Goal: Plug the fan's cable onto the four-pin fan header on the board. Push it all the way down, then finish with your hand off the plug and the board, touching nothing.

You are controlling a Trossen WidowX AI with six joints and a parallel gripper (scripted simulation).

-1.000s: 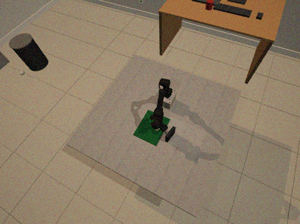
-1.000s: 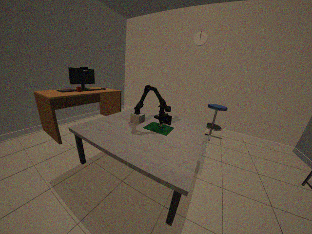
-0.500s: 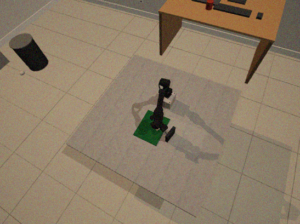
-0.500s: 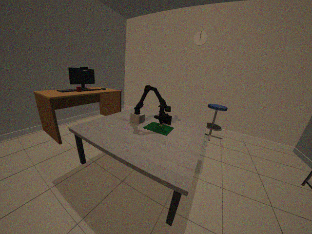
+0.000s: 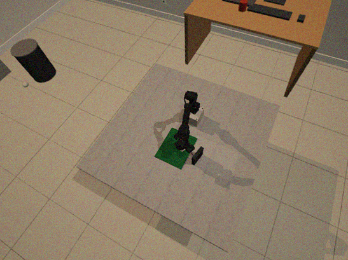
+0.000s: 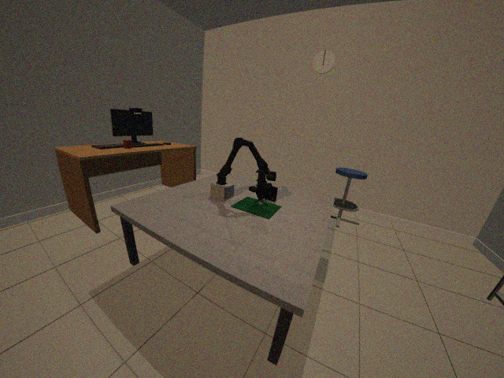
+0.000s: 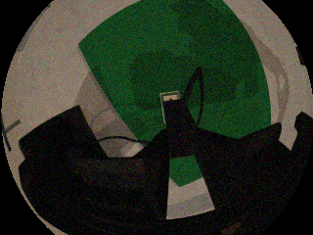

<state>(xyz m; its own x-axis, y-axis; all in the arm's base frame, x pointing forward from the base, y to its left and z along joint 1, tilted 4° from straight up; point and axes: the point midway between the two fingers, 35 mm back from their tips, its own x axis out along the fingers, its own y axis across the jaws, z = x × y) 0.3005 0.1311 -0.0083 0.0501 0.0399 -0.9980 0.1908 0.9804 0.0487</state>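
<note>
My gripper tip is now 10 mm short of the dark fan plug and 10 mm below it. Also, from my gripper tip: green board (30 mm ahead, 60 mm to the right, 60 mm below); then black fan (120 mm to the left, 20 mm above); then pale four-pin header (10 mm ahead, 40 mm below).
</note>
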